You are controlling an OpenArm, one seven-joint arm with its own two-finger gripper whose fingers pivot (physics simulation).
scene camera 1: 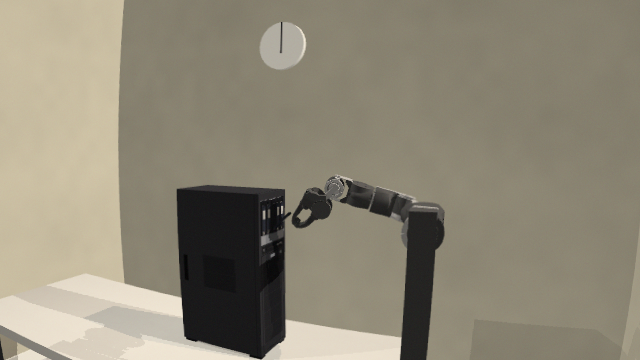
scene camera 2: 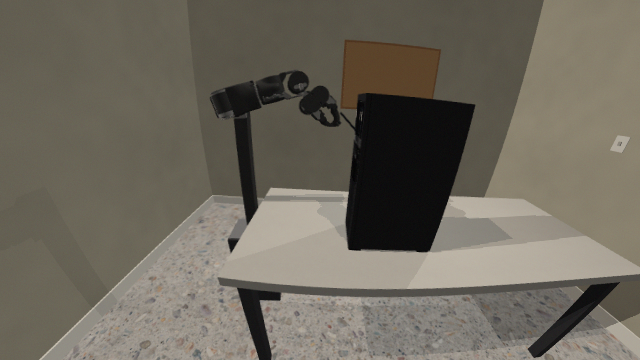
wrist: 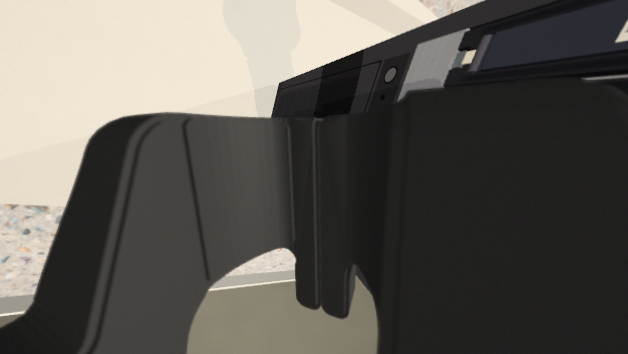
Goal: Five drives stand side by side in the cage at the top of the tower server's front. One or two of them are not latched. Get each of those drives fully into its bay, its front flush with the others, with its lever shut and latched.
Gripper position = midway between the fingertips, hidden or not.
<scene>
In view: the gripper (scene camera 1: 295,223), a black tower server (wrist: 372,78) and a drive (wrist: 523,47).
The gripper is seen too in scene camera 2 (scene camera 2: 337,124) and in the wrist view (wrist: 332,210).
</scene>
